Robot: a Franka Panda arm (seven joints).
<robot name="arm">
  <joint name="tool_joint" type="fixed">
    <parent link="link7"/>
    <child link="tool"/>
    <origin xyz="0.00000 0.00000 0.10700"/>
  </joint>
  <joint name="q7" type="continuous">
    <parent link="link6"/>
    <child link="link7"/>
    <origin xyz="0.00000 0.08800 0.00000" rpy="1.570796 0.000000 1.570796"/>
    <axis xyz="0 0 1"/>
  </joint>
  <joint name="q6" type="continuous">
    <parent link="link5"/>
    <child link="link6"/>
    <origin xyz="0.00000 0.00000 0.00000" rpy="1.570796 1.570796 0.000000"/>
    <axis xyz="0 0 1"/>
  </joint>
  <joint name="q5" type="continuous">
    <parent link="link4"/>
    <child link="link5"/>
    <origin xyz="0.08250 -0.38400 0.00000" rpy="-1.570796 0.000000 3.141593"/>
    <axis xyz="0 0 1"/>
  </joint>
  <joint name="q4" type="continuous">
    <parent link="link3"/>
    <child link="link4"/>
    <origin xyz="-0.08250 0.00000 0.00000" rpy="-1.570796 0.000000 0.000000"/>
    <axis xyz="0 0 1"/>
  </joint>
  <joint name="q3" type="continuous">
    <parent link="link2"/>
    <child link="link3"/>
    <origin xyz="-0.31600 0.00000 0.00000" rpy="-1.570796 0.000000 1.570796"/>
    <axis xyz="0 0 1"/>
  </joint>
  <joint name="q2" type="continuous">
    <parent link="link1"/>
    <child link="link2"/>
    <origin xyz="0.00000 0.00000 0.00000" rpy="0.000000 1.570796 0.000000"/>
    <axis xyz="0 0 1"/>
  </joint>
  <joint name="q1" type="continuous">
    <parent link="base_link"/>
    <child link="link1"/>
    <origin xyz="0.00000 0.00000 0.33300" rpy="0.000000 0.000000 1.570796"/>
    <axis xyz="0 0 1"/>
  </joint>
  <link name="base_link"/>
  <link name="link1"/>
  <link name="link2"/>
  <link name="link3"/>
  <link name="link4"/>
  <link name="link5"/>
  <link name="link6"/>
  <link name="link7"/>
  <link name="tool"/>
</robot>
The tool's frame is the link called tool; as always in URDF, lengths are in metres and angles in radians. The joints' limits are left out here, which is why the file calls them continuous.
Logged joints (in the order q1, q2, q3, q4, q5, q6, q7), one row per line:
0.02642, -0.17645, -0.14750, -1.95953, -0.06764, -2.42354, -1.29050
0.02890, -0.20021, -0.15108, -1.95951, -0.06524, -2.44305, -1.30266
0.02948, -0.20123, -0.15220, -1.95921, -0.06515, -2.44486, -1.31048
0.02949, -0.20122, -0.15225, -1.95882, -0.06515, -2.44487, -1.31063
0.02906, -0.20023, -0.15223, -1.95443, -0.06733, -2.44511, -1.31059
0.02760, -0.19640, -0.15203, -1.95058, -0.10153, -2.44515, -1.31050
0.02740, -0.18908, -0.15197, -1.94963, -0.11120, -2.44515, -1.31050
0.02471, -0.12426, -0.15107, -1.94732, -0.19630, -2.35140, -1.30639
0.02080, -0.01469, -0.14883, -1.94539, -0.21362, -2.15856, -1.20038
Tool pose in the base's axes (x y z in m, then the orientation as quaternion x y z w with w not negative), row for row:
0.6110, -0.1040, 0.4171, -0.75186, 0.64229, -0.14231, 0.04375
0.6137, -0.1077, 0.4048, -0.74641, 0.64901, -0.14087, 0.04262
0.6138, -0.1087, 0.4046, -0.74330, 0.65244, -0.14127, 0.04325
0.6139, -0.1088, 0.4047, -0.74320, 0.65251, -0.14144, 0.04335
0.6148, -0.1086, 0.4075, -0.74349, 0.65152, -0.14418, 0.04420
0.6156, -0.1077, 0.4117, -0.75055, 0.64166, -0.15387, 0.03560
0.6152, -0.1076, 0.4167, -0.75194, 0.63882, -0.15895, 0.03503
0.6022, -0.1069, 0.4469, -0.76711, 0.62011, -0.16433, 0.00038
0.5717, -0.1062, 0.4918, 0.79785, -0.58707, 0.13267, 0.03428
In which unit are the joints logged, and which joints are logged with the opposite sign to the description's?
The joints are logged in radians. Opposite sign: q1, q2, q6, q7.
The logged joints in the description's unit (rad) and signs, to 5 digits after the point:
-0.02642, 0.17645, -0.14750, -1.95953, -0.06764, 2.42354, 1.29050
-0.02890, 0.20021, -0.15108, -1.95951, -0.06524, 2.44305, 1.30266
-0.02948, 0.20123, -0.15220, -1.95921, -0.06515, 2.44486, 1.31048
-0.02949, 0.20122, -0.15225, -1.95882, -0.06515, 2.44487, 1.31063
-0.02906, 0.20023, -0.15223, -1.95443, -0.06733, 2.44511, 1.31059
-0.02760, 0.19640, -0.15203, -1.95058, -0.10153, 2.44515, 1.31050
-0.02740, 0.18908, -0.15197, -1.94963, -0.11120, 2.44515, 1.31050
-0.02471, 0.12426, -0.15107, -1.94732, -0.19630, 2.35140, 1.30639
-0.02080, 0.01469, -0.14883, -1.94539, -0.21362, 2.15856, 1.20038

